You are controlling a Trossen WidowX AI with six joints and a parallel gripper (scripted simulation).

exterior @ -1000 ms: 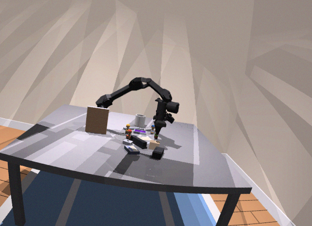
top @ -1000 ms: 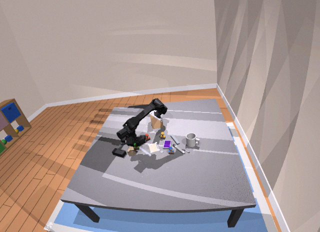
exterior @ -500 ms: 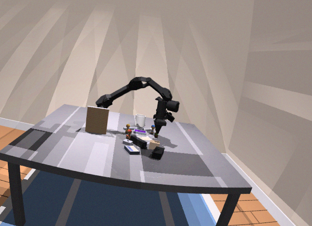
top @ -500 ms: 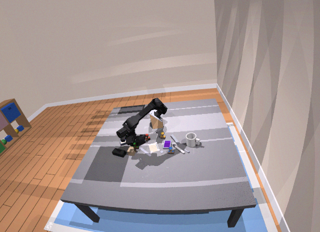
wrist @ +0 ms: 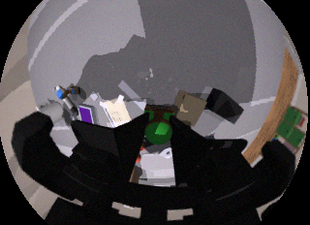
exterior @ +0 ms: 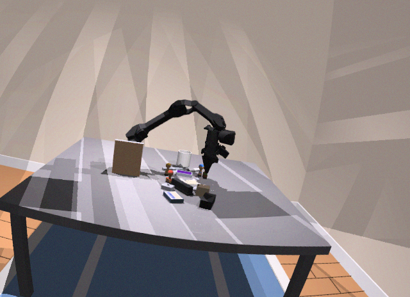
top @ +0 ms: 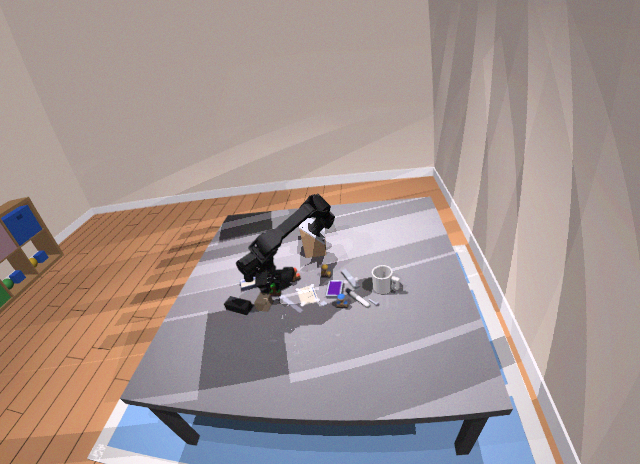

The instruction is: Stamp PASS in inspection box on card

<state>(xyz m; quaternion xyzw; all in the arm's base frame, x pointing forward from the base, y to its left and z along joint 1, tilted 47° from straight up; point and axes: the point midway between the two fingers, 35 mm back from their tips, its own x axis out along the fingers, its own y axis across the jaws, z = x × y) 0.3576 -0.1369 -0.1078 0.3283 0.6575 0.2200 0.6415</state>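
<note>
Now: gripper tip 5 cm past the purple ink pad, 23 cm to the right of it and 9 cm above it. Also, from my gripper tip: tan block: 2 cm behind, 6 cm to the right, 7 cm below; green-knobbed stamp: 1 cm below; long black block: 11 cm behind, 2 cm to the right, 8 cm below.
</note>
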